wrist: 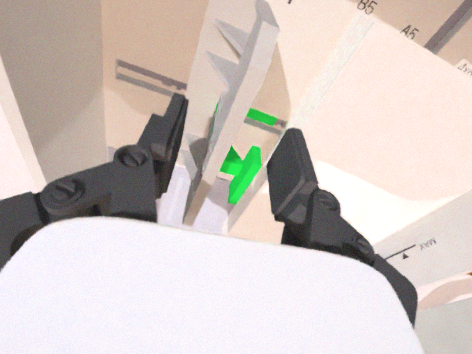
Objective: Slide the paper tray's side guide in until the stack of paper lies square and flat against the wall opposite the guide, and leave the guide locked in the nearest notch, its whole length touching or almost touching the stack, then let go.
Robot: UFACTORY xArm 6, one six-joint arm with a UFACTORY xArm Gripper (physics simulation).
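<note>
The side guide, a pale grey ribbed upright plate, stands in the upper middle of the wrist view, with a bright green tab near its lower end. The stack of paper lies to the right of the guide, its long near edge running diagonally. A narrow strip shows between guide and stack at the top; whether they touch lower down I cannot tell. My gripper is open, one finger on the left of the guide and the other on the right of the green tab, over the stack's edge. Nothing is held. The guide's notch engagement is hidden.
A slotted rail runs across the beige tray floor on the left. A tall beige wall stands at the far left. A grey wall with a MAX mark stands at the lower right. Size labels show at the top right.
</note>
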